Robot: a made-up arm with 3 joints. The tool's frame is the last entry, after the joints.
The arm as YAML. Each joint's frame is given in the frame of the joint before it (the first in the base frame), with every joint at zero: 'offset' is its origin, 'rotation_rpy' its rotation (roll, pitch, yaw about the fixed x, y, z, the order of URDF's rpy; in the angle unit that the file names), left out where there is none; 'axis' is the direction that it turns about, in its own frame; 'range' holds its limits. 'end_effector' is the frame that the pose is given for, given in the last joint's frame.
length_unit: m
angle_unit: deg
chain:
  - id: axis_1
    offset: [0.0, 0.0, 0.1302]
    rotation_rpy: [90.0, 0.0, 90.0]
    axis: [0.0, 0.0, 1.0]
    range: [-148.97, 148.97]
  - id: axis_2
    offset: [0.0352, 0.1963, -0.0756]
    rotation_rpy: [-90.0, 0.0, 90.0]
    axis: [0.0, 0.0, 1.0]
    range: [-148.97, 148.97]
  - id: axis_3
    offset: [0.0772, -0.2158, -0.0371]
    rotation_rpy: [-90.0, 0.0, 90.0]
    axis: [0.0, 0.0, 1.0]
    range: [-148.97, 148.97]
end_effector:
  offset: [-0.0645, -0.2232, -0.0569]
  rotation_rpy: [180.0, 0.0, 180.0]
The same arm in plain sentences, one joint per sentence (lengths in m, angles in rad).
The arm has three revolute joints in a row. What follows holds with every joint at zero, and every direction is one of the base frame's.
Joint 1 sits 0.1302 m along +z from the base frame's origin and rotates about +x, from -2.6000 to 2.6000 rad.
Joint 2 sits 0.0756 m along -x and 0.0352 m along +y and 0.1963 m along +z from joint 1 and rotates about -y, from -2.6000 to 2.6000 rad.
Joint 3 sits 0.2158 m along +x and 0.0371 m along +y and 0.0772 m along +z from joint 2 and rotates about -z, from -2.6000 to 2.6000 rad.
The tool frame, which is the frame that the pose is given for, sits 0.0645 m along +x and 0.2232 m along -y and 0.0569 m along +z from joint 3; its axes are parallel to the base frame's.

